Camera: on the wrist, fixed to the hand. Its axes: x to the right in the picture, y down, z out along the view.
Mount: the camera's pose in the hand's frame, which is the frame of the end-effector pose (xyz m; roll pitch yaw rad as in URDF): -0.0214 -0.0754 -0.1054 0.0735 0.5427 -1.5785
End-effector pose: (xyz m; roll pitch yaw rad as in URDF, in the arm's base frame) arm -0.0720 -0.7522 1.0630 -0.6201 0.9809 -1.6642
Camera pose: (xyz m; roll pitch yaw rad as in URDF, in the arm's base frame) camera -0.1897 -0.6942 1.0574 -0.9046 -0.0485 3.1089
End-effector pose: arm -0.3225 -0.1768 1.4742 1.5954 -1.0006 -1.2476
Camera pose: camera -0.2050 -0.1899 1.4169 1.9812 0.4789 -0.5972
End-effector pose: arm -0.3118 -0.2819 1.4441 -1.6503 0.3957 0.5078
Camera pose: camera -0.2527 -0.3624 1.5294 -0.6672 -0.9756 -0.4143
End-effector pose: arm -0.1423 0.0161 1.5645 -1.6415 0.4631 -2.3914
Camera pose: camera -0.2234 0.0770 1.6480 -0.7488 -0.9269 3.0325
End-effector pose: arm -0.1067 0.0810 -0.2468 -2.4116 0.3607 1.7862
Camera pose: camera -0.0984 0.1089 -0.1187 -2.1631 -1.1122 2.5117
